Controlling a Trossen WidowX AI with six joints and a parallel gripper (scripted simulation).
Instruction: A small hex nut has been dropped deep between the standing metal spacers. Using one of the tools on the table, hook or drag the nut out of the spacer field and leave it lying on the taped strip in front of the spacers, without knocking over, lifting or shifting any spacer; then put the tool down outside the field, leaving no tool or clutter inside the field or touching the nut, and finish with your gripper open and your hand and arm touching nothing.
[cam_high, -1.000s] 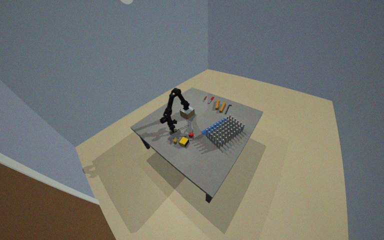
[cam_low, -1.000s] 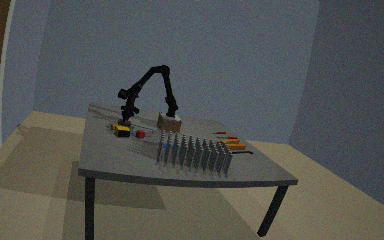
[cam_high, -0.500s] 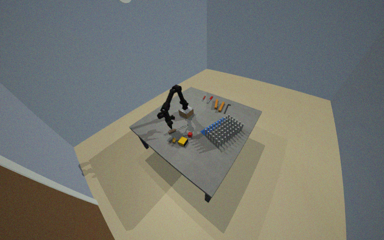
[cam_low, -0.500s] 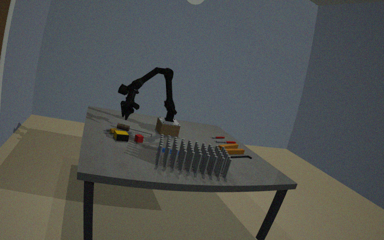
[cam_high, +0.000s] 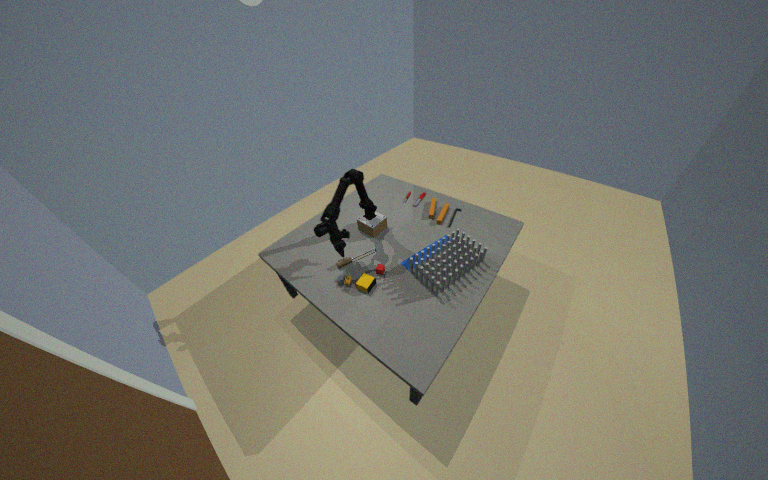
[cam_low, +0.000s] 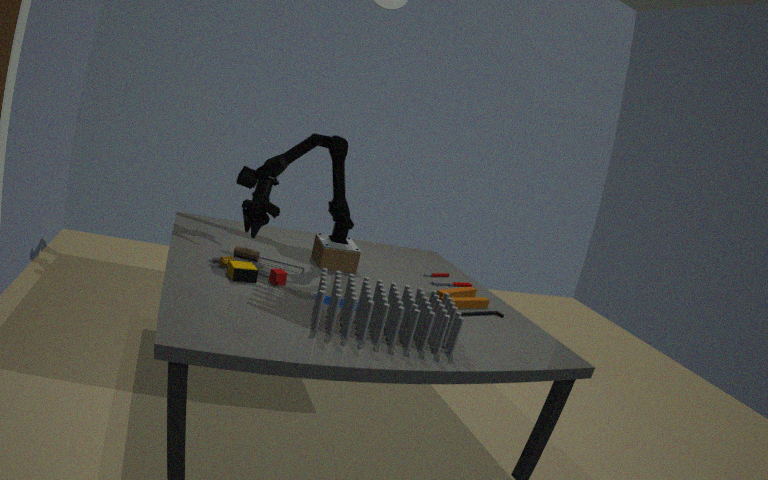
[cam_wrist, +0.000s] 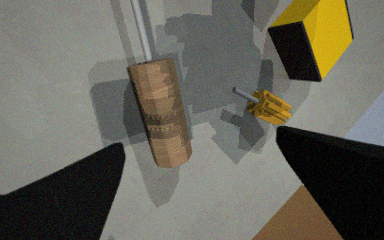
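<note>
Right now my gripper tip is 30 mm short of the metal-shafted tool, 100 mm to the right of it and 70 mm above it. From my gripper tip the other things lie so: red cube 200 mm ahead, 100 mm to the left, 70 mm below; yellow-handled tool 110 mm ahead, 60 mm to the right, 70 mm below; yellow block 210 mm ahead, 20 mm to the right, 70 mm below.
</note>
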